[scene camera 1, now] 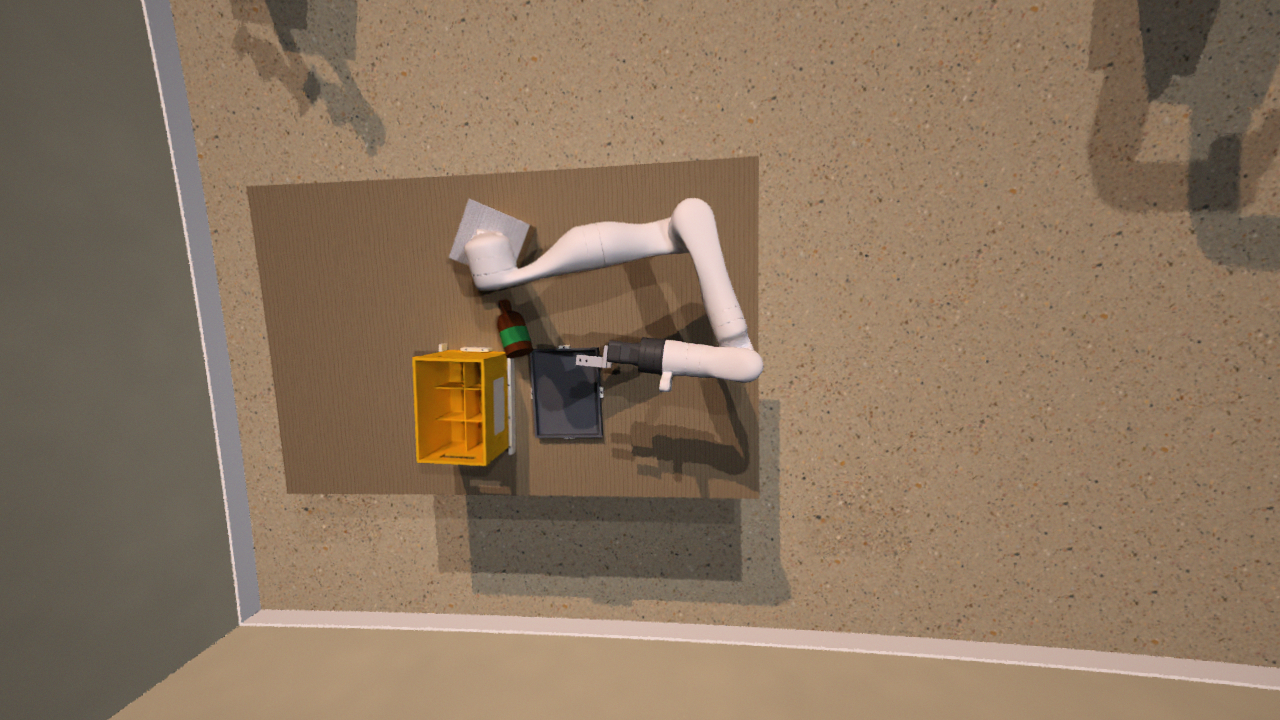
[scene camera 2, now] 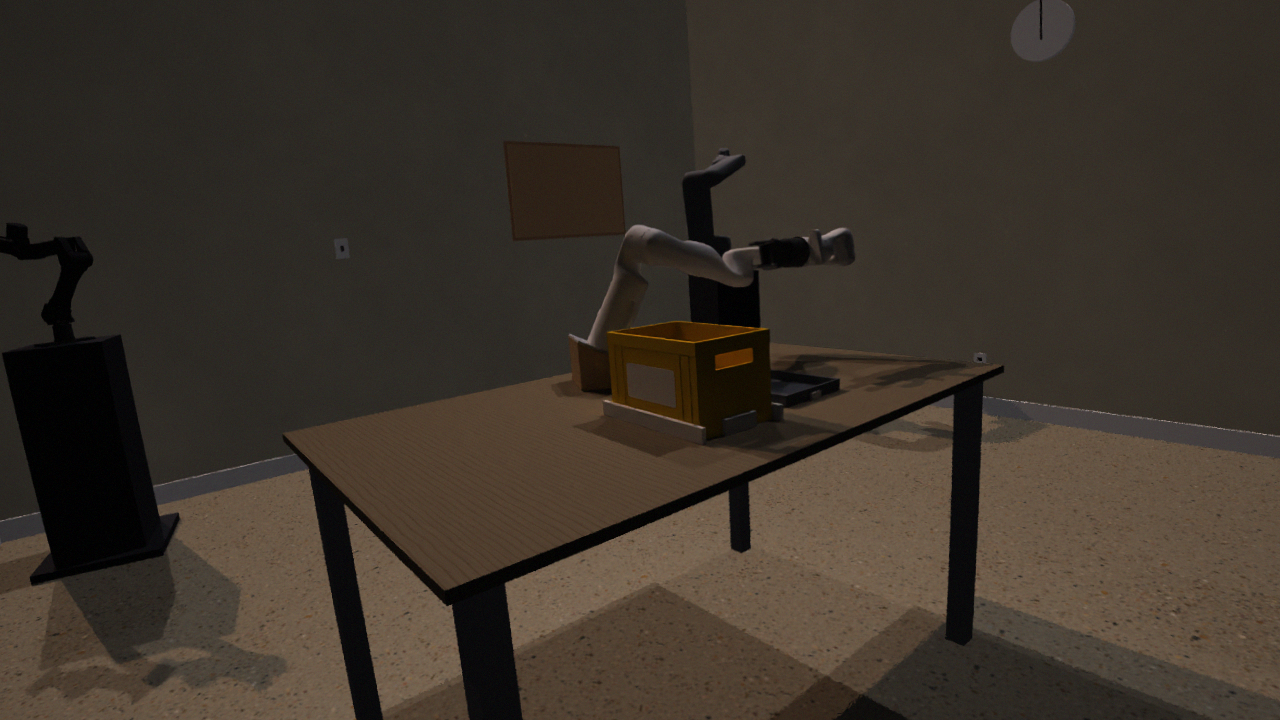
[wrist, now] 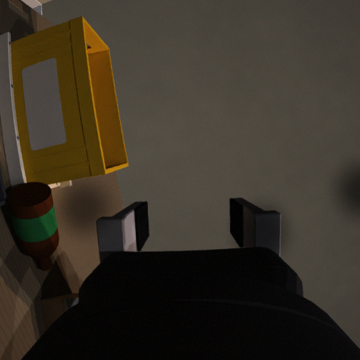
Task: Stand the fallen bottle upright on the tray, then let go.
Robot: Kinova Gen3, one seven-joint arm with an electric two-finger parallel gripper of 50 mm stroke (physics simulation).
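Places are measured from the arm's base along level axes (x ahead, y left, z up), in centimetres.
Pixels of known places: gripper, fingertip midpoint: (scene camera 1: 579, 359) (scene camera 2: 753, 255); arm's base, link origin: (scene camera 2: 603, 349).
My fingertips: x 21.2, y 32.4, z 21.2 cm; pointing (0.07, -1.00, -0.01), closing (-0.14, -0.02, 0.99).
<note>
Ahead of a thing's pixels: the offset from my fingertips to its middle.
A brown bottle with a green band @[dz -26.3, dx -1.5, dy -25.8 cm] (scene camera 1: 512, 334) (wrist: 35, 222) lies on its side on the table, between the arm's base and the gap between crate and tray. Its neck points toward the base, and its bottom end is close to the tray's corner. In scene camera 2 it does not show. The dark, shallow tray @[dz -29.0, dx +14.7, dy -8.8 cm] (scene camera 1: 567, 437) (scene camera 2: 810, 392) lies flat beside the yellow crate. My gripper (scene camera 1: 586, 360) (wrist: 188, 217) is open and empty, pointing sideways, high above the table. From above it overlaps the tray's edge. It is well apart from the bottle.
The yellow crate @[dz -21.5, dx +21.0, dy -34.2 cm] (scene camera 1: 495, 438) (scene camera 2: 742, 394) (wrist: 80, 100) stands upright with open compartments, bordered by pale strips (scene camera 1: 512, 429) (scene camera 2: 653, 420). The arm's base stands on a block (scene camera 1: 487, 216) (scene camera 2: 588, 367) near the bottle's neck. The table's edge (scene camera 2: 626, 519) runs past the crate.
</note>
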